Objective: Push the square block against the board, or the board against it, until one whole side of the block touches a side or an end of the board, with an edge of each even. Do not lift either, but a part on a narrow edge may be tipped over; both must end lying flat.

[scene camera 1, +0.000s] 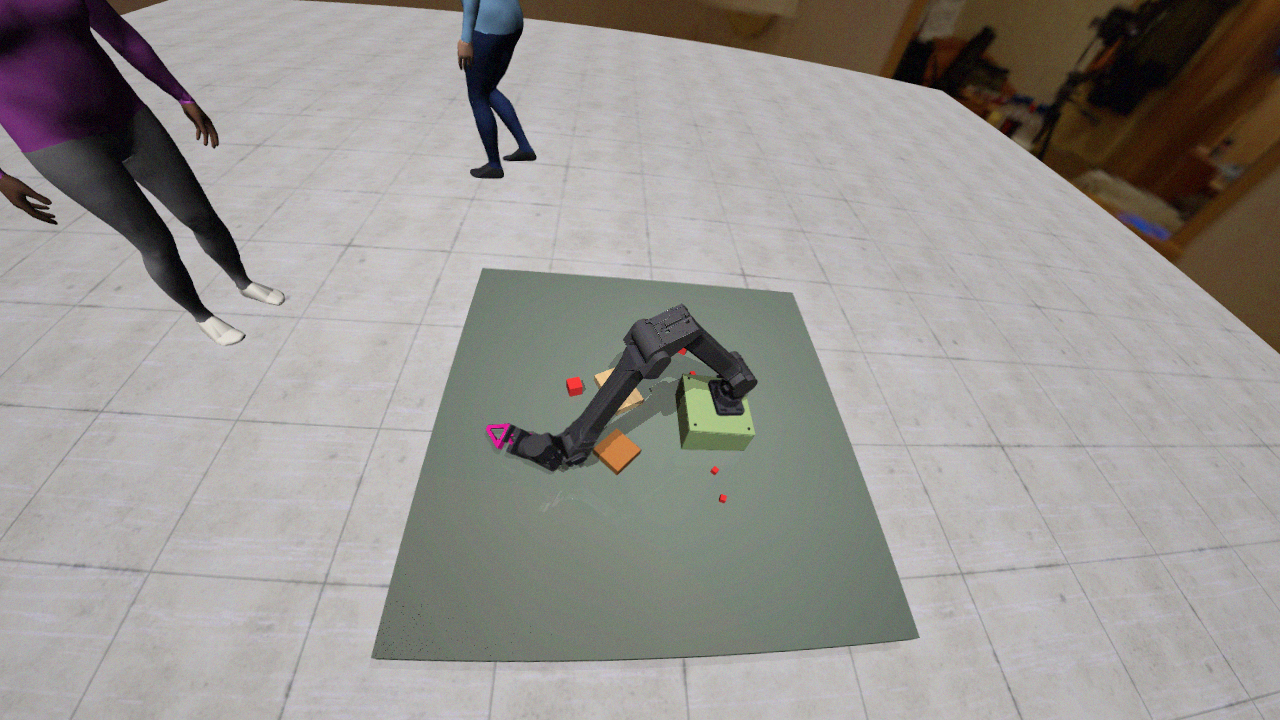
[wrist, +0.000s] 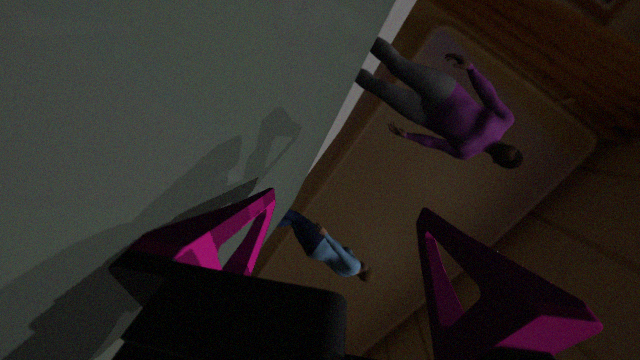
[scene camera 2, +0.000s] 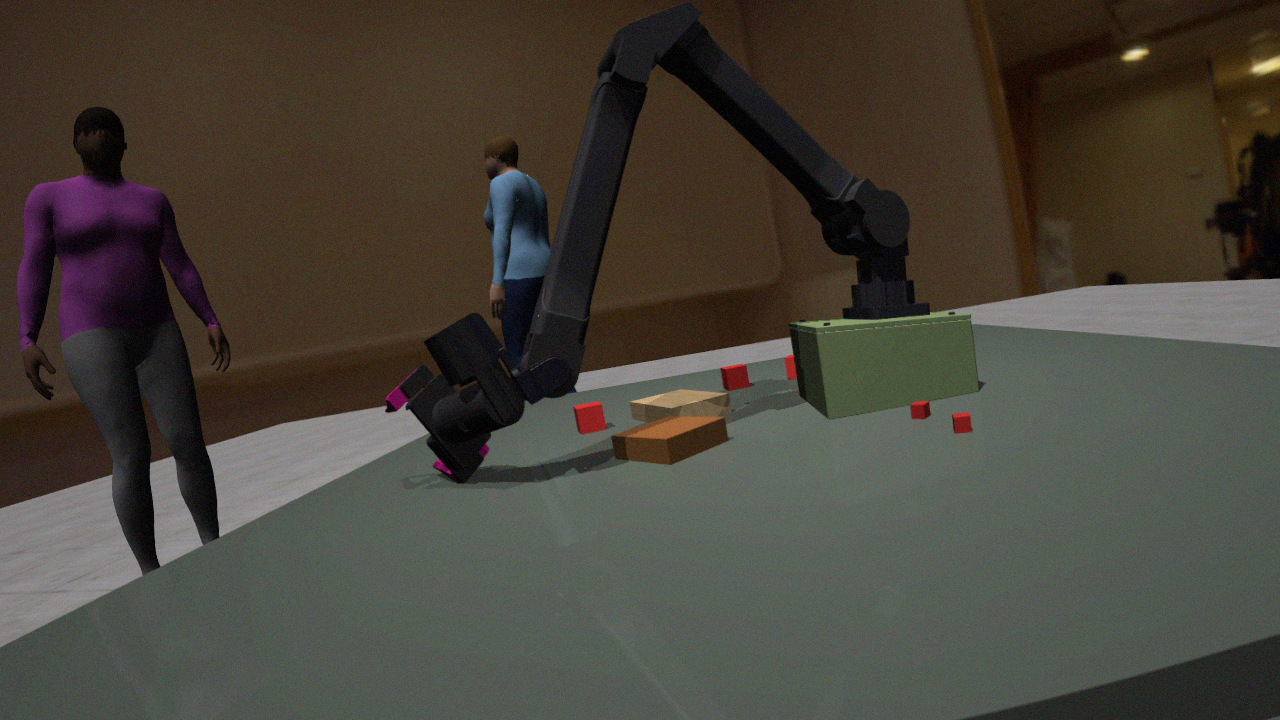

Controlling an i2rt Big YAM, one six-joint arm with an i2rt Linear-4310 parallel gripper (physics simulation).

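Places are measured from the arm's base along level axes (x ahead, y left, z up), in centimetres.
Pixels of known places: gripper, between the fingertips: (scene camera 1: 496,431) (wrist: 345,205) (scene camera 2: 412,436); arm's base, origin of its link: (scene camera 1: 725,398) (scene camera 2: 884,316).
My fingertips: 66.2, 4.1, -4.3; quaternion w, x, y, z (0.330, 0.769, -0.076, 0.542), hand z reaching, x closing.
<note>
For each thing: its middle in the pictures, then the offset to it from my fingertips, as dx, dy, dz. Level surfaces: height alone.
- square block, middle of its body: (scene camera 2: 669,438) (scene camera 1: 616,451) -33.0, +6.1, -4.7
- red cube, middle of its body: (scene camera 2: 589,417) (scene camera 1: 574,386) -22.2, -17.0, -4.1
- green-grey table top, height of its surface: dz -6.1
The square block (scene camera 1: 617,453) (scene camera 2: 669,439), orange-brown, lies flat and turned at an angle. The board (scene camera 1: 607,381) (scene camera 2: 680,401), pale wood, lies flat behind it, partly hidden by the forearm in scene camera 1. A small gap separates them there. My gripper (scene camera 1: 497,435) (scene camera 2: 417,436) (wrist: 345,205), with magenta fingers, is open and empty. It is tilted low beyond the block, to its left in both scene views, pointing away from it, with one finger near the table top and the other higher. Block and board do not show in the wrist view.
A red cube (scene camera 1: 574,385) (scene camera 2: 588,418) lies left of the board. Several other red cubes lie around the green base box (scene camera 1: 716,436) (scene camera 2: 886,367) that carries the arm. The green-grey table top (scene camera 1: 626,582) (scene camera 2: 626,573) ends beyond the gripper. Two people stand on the floor behind.
</note>
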